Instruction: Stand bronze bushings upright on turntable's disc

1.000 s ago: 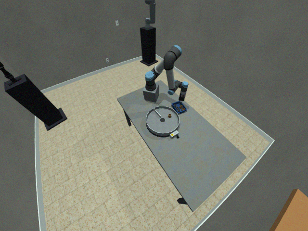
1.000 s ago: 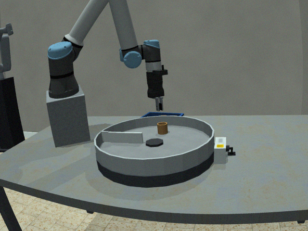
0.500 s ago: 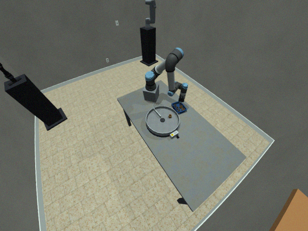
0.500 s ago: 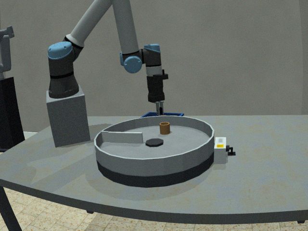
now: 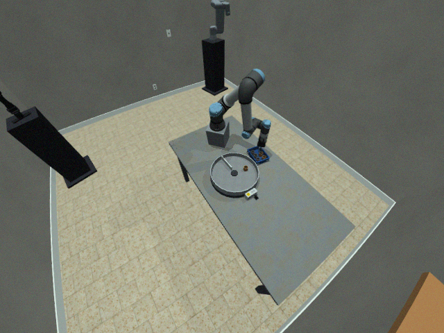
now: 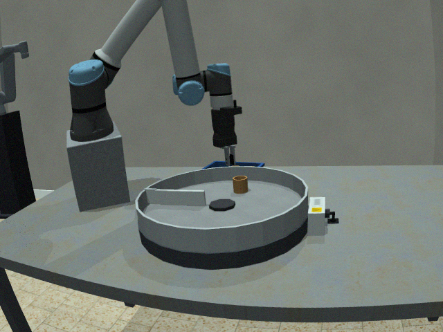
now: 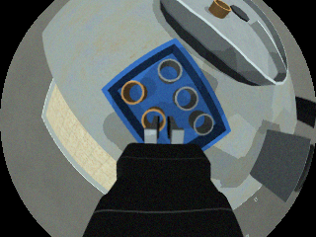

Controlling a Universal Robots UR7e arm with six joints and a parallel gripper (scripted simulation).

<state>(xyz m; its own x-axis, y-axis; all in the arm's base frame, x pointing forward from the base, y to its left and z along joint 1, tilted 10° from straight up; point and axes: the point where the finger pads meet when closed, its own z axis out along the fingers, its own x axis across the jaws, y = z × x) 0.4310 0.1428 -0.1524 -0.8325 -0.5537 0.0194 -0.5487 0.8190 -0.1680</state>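
The blue crate lies 2 cm to the right of my hand and 5 cm below it. Also, from my hand: turntable disc (1 cm behind, 36 cm to the right, 2 cm below).
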